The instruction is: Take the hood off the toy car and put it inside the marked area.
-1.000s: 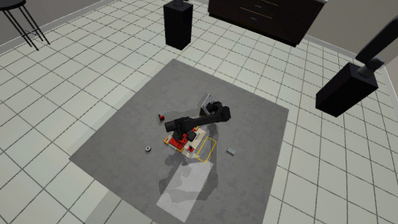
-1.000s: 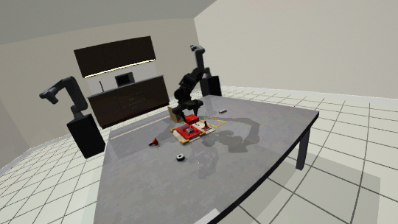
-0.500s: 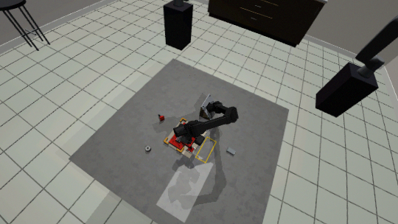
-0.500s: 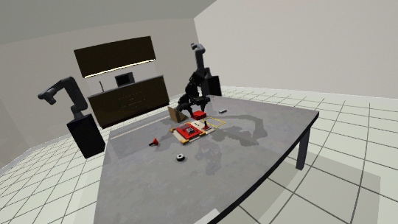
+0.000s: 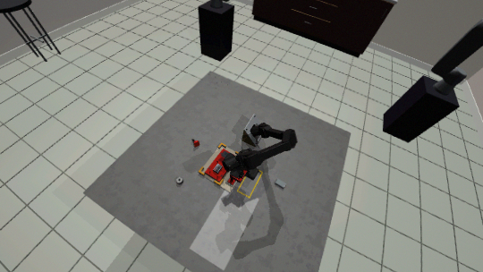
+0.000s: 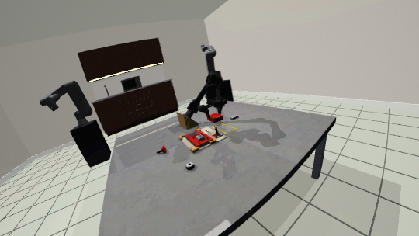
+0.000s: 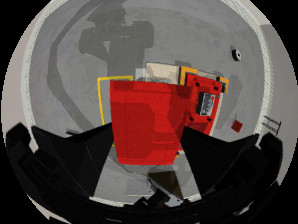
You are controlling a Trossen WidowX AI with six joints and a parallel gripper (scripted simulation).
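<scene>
Right now the black peg is 3 cm ahead of my gripper tip, 3 cm to the right of it and 7 cm below it. Also, from my gripper tip: red hood 1 cm above; dark wheel 18 cm ahead, 29 cm to the right, 10 cm below.
</scene>
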